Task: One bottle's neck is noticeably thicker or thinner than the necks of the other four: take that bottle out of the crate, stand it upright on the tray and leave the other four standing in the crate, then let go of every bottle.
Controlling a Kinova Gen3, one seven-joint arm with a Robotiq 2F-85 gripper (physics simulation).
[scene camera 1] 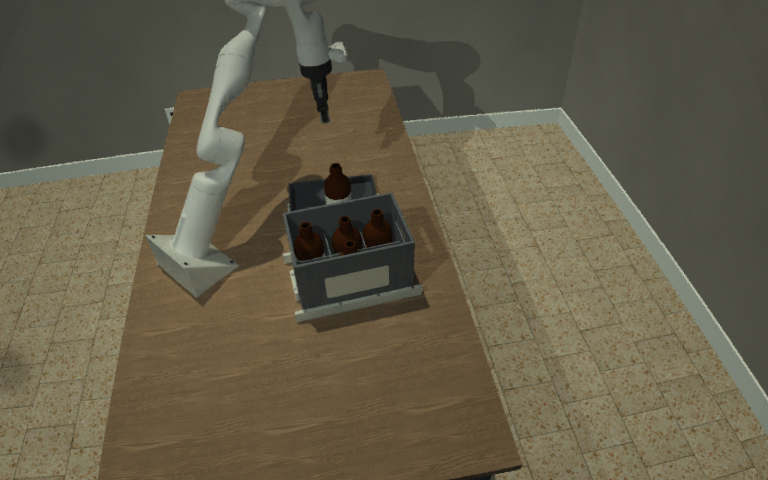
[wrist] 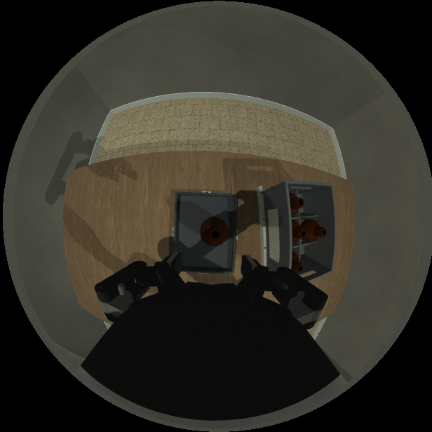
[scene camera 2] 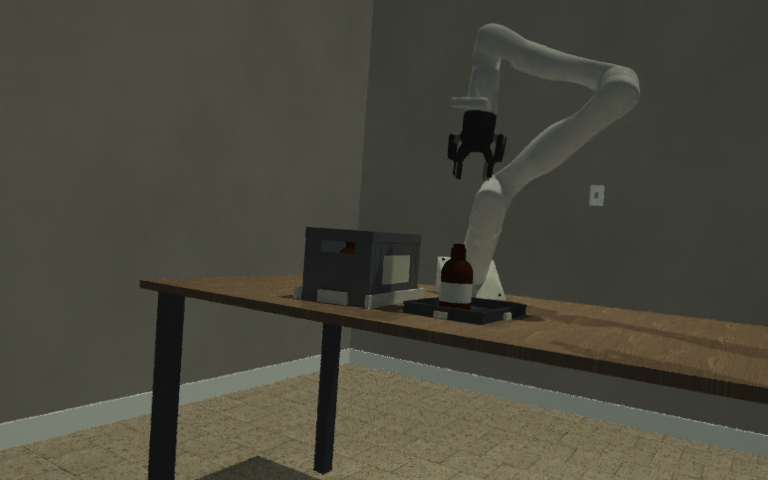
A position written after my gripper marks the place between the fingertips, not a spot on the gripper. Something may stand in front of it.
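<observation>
Visible to me: my gripper (scene camera 2: 471, 179) with a brown bottle (scene camera 2: 456, 282); again the gripper (scene camera 1: 324, 115) and the bottle (scene camera 1: 337, 187). The wrist camera also shows the gripper (wrist: 211, 261).
</observation>
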